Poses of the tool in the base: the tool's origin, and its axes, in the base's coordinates. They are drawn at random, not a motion.
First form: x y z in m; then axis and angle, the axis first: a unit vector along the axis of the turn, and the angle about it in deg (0 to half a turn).
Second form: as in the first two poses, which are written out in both.
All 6 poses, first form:
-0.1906, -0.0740, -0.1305, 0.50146, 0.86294, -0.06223, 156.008
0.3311, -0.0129, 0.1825, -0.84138, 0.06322, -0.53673, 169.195
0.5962, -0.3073, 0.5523, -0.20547, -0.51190, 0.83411, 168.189
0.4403, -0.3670, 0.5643, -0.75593, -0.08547, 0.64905, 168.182
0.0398, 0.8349, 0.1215, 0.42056, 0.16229, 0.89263, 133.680
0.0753, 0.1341, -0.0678, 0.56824, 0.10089, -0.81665, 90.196
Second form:
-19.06, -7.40, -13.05, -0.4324, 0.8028, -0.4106, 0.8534, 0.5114, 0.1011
33.11, -1.29, 18.25, 0.4210, -0.2061, 0.8833, -0.0048, -0.9743, -0.2250
59.62, -30.73, 55.23, -0.8953, 0.3789, -0.2344, 0.0374, -0.4603, -0.8870
44.03, -36.70, 56.43, 0.1519, 0.2608, -0.9534, -0.0051, -0.9643, -0.2646
3.98, 83.49, 12.15, -0.3916, 0.7609, 0.5173, -0.5302, -0.6461, 0.5491
7.53, 13.41, -6.78, 0.3206, -0.7591, -0.5665, 0.8742, 0.0068, 0.4856

